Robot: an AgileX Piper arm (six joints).
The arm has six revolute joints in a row. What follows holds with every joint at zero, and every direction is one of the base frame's.
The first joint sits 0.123 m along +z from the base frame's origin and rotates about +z.
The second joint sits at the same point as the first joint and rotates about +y.
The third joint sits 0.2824 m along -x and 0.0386 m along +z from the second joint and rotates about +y.
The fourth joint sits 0.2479 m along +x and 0.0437 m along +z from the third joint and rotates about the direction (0.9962, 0, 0.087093).
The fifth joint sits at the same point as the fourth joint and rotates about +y.
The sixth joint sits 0.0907 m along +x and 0.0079 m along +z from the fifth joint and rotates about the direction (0.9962, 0, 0.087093).
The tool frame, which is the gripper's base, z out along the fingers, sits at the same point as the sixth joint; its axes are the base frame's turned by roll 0, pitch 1.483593 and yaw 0 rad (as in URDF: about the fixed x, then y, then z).
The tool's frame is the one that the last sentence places.
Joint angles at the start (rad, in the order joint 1, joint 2, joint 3, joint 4, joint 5, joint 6): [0.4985, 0.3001, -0.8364, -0.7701, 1.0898, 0.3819]
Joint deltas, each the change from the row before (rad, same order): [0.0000, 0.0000, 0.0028, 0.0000, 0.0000, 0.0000]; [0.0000, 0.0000, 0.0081, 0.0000, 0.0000, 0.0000]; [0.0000, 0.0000, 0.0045, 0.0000, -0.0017, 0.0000]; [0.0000, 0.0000, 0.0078, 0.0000, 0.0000, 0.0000]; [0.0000, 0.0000, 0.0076, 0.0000, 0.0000, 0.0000]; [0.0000, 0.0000, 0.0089, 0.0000, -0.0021, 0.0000]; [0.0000, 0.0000, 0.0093, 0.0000, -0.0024, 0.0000]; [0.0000, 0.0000, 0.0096, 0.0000, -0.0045, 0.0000]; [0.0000, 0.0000, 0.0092, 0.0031, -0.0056, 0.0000]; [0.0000, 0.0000, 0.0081, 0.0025, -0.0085, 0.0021]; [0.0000, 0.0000, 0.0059, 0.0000, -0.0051, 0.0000]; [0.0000, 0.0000, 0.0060, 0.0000, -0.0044, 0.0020]
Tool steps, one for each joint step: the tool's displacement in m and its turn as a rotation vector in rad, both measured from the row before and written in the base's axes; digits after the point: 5 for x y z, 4 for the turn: [0.00035, 0.00019, -0.00073, -0.0013, 0.0025, 0.0000]; [0.00100, 0.00054, -0.00210, -0.0039, 0.0071, 0.0000]; [0.00060, 0.00038, -0.00105, -0.0022, 0.0026, 0.0010]; [0.00094, 0.00051, -0.00204, -0.0037, 0.0069, 0.0000]; [0.00090, 0.00049, -0.00200, -0.0036, 0.0067, 0.0000]; [0.00110, 0.00067, -0.00220, -0.0042, 0.0061, 0.0012]; [0.00114, 0.00070, -0.00230, -0.0044, 0.0062, 0.0014]; [0.00122, 0.00082, -0.00225, -0.0045, 0.0048, 0.0026]; [0.00119, 0.00104, -0.00223, -0.0020, 0.0048, 0.0049]; [0.00114, 0.00108, -0.00172, 0.0002, 0.0009, 0.0057]; [0.00079, 0.00061, -0.00125, -0.0027, 0.0011, 0.0030]; [0.00077, 0.00058, -0.00133, -0.0008, 0.0014, 0.0020]
